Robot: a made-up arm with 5 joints.
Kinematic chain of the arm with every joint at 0, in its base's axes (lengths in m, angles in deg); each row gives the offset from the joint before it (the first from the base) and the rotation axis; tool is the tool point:
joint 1: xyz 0 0 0.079 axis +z
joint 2: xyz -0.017 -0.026 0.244 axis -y
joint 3: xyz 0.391 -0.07 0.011 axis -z
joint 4: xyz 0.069 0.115 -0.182 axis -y
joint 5: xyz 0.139 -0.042 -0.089 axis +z
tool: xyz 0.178 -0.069 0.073
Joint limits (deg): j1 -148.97..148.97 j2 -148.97..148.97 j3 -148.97..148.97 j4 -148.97..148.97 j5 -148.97..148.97
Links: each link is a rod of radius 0.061 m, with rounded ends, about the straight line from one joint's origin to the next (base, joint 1, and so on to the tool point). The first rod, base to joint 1, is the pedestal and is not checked.
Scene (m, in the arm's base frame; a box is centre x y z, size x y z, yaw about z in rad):
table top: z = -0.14
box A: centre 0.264 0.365 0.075 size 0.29 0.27 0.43 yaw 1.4
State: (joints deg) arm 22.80 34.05 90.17 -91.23 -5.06
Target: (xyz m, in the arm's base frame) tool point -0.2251 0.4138 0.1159
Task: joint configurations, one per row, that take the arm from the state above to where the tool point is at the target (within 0.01 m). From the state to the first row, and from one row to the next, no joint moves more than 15 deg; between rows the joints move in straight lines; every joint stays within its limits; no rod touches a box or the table.
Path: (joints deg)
1: 25.05 46.74 81.75 -95.71 -0.88
2: 27.31 59.43 73.32 -100.19 3.30
3: 29.56 72.11 64.90 -104.67 7.48
4: 31.82 84.80 56.48 -109.14 11.66
5: 34.07 97.49 48.05 -113.62 15.84
6: 36.33 110.18 39.63 -118.10 20.01
7: 46.22 95.47 53.64 -120.50 15.80
8: 56.12 80.77 67.65 -122.90 11.59
9: 66.02 66.06 81.66 -125.29 7.37
10: 75.91 51.35 95.67 -127.69 3.16
11: 85.81 36.65 109.68 -130.09 -1.06
12: 97.95 29.57 96.99 -133.07 -2.41
13: 110.10 22.49 84.31 -136.04 -3.76

